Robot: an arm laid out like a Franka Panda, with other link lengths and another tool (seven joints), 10 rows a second.
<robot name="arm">
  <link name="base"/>
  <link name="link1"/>
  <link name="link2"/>
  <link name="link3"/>
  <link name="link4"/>
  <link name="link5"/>
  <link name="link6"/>
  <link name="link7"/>
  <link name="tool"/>
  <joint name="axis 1" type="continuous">
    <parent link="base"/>
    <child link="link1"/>
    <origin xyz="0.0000 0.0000 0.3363" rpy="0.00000 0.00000 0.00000"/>
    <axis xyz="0 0 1"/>
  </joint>
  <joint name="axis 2" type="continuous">
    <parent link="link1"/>
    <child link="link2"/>
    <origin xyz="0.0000 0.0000 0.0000" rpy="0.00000 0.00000 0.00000"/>
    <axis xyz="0 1 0"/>
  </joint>
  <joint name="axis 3" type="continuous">
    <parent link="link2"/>
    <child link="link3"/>
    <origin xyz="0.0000 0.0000 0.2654" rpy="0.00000 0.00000 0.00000"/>
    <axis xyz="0 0 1"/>
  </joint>
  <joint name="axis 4" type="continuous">
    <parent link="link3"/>
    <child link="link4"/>
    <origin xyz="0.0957 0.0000 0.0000" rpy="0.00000 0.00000 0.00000"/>
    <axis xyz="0 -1 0"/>
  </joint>
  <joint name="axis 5" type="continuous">
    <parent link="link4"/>
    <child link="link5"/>
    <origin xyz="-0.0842 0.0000 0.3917" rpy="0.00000 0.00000 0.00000"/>
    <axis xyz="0 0 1"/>
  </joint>
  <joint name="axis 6" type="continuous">
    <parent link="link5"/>
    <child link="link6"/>
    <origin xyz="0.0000 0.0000 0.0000" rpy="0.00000 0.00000 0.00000"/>
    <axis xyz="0 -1 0"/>
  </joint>
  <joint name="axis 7" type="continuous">
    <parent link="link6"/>
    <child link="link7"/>
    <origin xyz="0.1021 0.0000 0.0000" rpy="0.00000 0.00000 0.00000"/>
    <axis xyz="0 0 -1"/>
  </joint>
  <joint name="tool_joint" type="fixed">
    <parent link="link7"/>
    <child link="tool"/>
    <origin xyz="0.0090 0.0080 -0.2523" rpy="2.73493 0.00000 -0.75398"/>
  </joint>
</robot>
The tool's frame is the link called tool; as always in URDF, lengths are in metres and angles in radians. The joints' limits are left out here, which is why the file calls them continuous.
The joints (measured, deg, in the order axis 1, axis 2, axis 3, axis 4, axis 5, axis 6, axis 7), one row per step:
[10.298, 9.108, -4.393, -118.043, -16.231, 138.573, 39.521]
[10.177, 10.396, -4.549, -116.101, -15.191, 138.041, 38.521]
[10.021, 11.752, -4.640, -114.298, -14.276, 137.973, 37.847]
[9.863, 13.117, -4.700, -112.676, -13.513, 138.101, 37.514]
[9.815, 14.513, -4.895, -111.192, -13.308, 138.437, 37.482]
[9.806, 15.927, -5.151, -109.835, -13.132, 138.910, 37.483]
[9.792, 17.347, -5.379, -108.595, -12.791, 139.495, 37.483]
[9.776, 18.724, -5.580, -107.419, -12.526, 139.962, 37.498]
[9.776, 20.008, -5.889, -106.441, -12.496, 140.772, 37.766]
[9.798, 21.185, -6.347, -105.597, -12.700, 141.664, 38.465]
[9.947, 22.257, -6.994, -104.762, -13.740, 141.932, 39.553]
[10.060, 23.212, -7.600, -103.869, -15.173, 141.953, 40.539]
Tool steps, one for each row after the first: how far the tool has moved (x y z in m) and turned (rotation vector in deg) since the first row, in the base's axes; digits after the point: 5 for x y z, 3 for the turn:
[0.00775, -0.00154, 0.00121, 0.401, 0.077, -0.037]
[0.01605, -0.00233, 0.00153, 0.883, -0.148, -0.163]
[0.02380, -0.00293, 0.00055, 1.353, -0.442, -0.450]
[0.03146, -0.00456, -0.00140, 1.436, -0.857, -0.672]
[0.03868, -0.00648, -0.00445, 1.493, -1.270, -0.898]
[0.04535, -0.00788, -0.00852, 1.689, -1.661, -1.172]
[0.05119, -0.00931, -0.01310, 1.801, -1.925, -1.416]
[0.05726, -0.01194, -0.01735, 1.815, -2.472, -1.772]
[0.06309, -0.01654, -0.02119, 1.715, -3.161, -2.488]
[0.06707, -0.02379, -0.02529, 0.860, -3.470, -3.223]
[0.07087, -0.03164, -0.02796, -0.357, -3.723, -3.650]

